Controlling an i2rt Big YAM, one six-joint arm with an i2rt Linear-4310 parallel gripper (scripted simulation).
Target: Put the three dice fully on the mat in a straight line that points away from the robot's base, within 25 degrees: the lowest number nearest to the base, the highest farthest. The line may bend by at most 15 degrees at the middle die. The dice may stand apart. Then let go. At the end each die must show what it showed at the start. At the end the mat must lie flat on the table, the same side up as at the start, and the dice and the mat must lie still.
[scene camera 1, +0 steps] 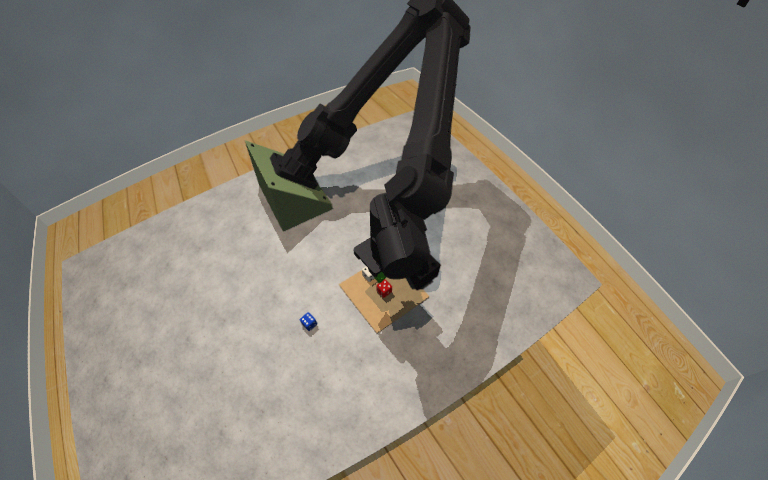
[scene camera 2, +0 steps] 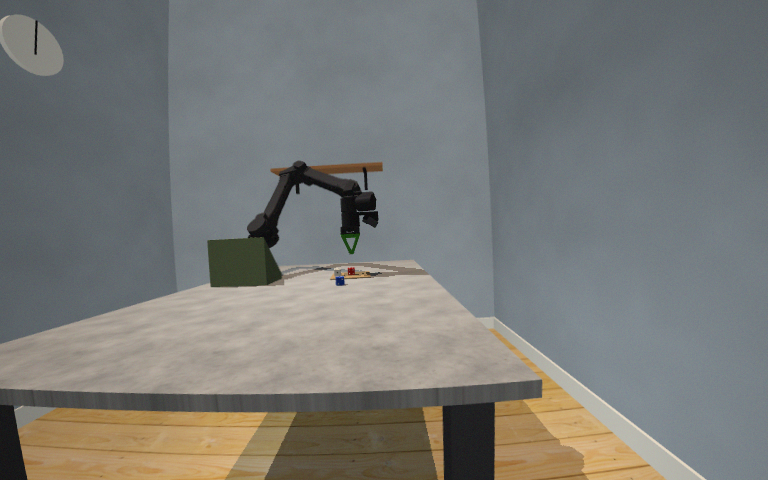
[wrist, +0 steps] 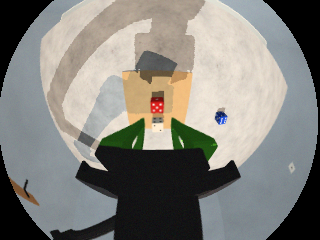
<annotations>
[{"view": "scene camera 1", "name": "tan mat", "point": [380, 312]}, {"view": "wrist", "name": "my gripper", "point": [157, 121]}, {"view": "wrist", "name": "tan mat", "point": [139, 87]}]
</annotations>
